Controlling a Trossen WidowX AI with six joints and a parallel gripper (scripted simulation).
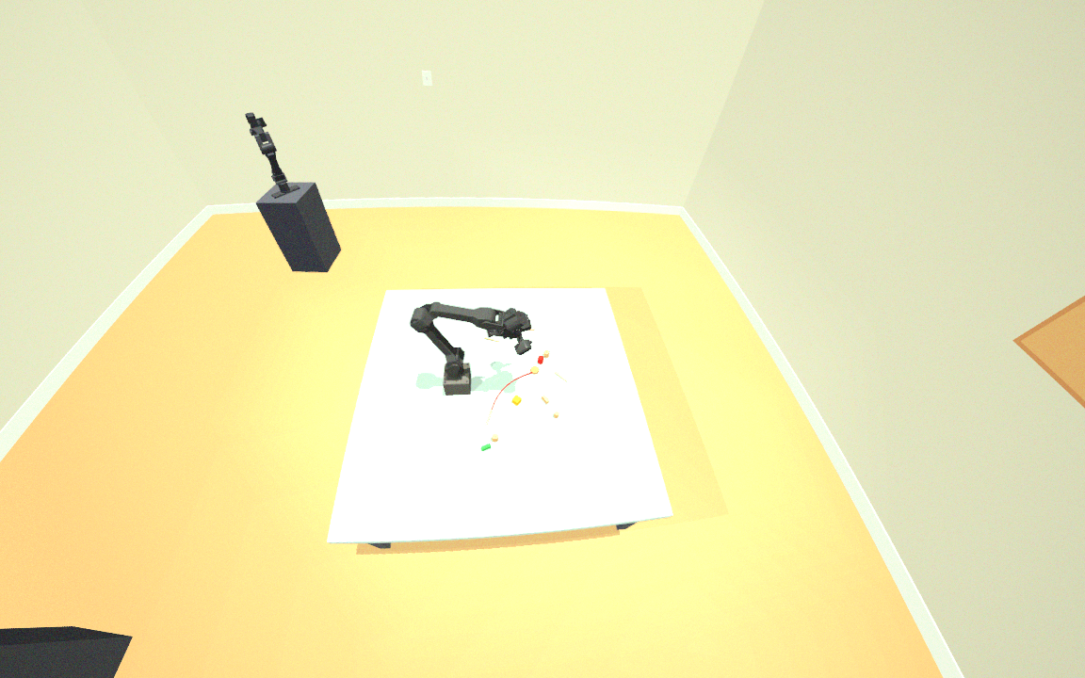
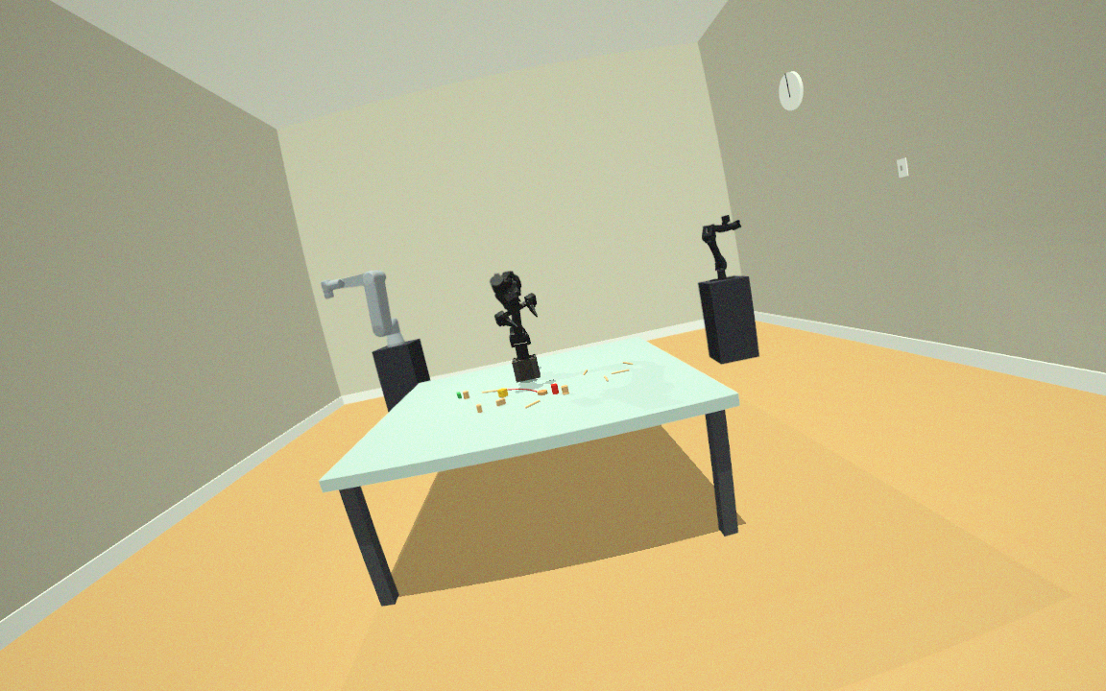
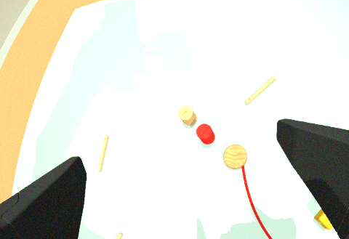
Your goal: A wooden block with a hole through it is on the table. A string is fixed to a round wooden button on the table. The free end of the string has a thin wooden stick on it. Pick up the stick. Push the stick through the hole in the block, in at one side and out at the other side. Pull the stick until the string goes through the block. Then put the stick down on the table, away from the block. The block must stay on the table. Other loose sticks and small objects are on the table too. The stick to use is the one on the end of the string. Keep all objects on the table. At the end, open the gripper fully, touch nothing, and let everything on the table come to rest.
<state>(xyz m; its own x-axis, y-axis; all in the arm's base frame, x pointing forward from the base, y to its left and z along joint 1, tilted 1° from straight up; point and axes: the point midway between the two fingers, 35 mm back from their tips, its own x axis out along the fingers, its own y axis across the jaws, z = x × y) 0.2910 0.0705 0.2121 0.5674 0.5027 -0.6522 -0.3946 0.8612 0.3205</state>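
My gripper tip is 27 cm above the yellow cube, 17 cm to the left of it and 3 cm past it. The rest, counted from my gripper tip: red cylinder (27 cm below, 8 cm ahead, 6 cm to the left); then round wooden button (28 cm below, 5 cm ahead); then small wooden cylinder (27 cm below, 11 cm ahead, 10 cm to the left).
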